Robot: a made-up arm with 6 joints.
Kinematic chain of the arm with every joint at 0, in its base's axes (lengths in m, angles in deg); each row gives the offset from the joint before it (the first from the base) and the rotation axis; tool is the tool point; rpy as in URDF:
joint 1: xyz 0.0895 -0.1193 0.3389 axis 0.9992 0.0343 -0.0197
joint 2: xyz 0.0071 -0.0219 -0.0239 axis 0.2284 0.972 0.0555
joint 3: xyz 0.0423 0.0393 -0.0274 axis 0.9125 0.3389 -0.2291
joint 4: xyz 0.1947 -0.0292 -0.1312 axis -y
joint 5: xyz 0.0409 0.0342 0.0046 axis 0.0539 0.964 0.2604
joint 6: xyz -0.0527 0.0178 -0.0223 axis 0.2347 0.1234 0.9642
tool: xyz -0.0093 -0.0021 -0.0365 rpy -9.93 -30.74 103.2
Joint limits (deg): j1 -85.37..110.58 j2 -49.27..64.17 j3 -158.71..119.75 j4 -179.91..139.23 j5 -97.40..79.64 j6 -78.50..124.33
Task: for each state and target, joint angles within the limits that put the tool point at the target. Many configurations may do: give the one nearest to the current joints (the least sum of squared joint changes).
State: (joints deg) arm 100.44 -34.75 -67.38 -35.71 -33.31 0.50
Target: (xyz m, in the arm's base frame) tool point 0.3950 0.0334 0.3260
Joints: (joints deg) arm 110.58 -16.79 -31.88 -28.48 -34.39 0.26
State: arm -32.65 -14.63 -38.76 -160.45 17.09 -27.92
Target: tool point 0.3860 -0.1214 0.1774
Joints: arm -4.07 4.94 -26.87 -175.38 42.05 -26.24
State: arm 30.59 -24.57 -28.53 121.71 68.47 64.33
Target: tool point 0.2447 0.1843 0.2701
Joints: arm 70.07 22.60 1.16 134.63 57.25 63.66
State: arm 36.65 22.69 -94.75 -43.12 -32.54 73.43
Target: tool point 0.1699 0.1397 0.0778
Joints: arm 44.07 62.56 -69.91 -24.88 -58.95 72.68
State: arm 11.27 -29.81 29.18 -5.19 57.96 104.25
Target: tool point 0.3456 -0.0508 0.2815
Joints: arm 15.95 -38.72 30.82 5.56 36.99 104.60
